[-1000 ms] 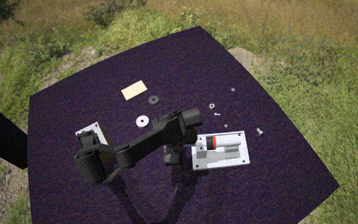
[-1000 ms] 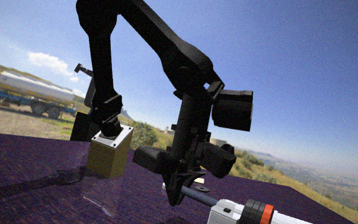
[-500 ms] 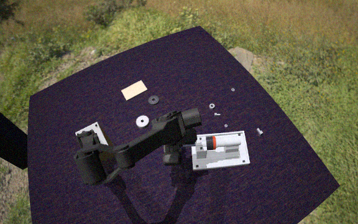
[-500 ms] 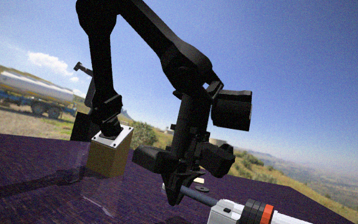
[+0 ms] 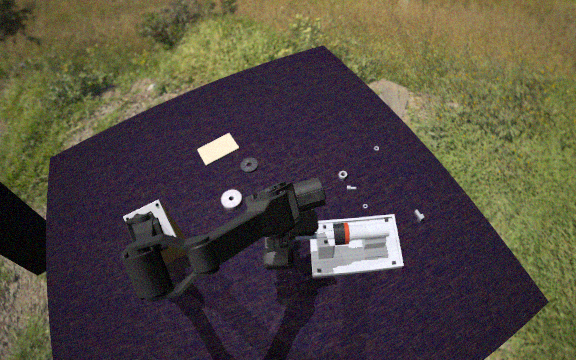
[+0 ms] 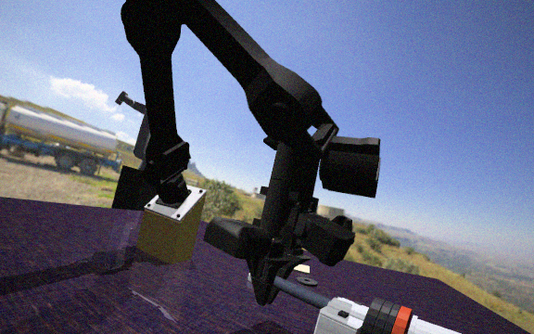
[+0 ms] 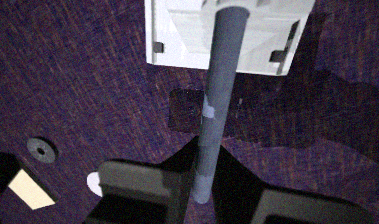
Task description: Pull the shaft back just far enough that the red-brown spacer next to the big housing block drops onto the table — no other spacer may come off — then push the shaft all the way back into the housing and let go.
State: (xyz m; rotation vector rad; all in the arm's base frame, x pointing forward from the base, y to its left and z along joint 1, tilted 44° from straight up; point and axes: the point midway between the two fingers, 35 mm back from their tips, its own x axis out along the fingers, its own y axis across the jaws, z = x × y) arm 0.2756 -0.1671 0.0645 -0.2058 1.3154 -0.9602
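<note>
My gripper tip is 6 cm short of the shaft, 3 cm to the left of it and 3 cm below it. Also, from my gripper tip: orange-red spacer: 14 cm ahead, 7 cm to the right, 3 cm above; small screw: 36 cm ahead, 12 cm to the right, 4 cm below; cream card: 42 cm to the left, 4 cm below.
</note>
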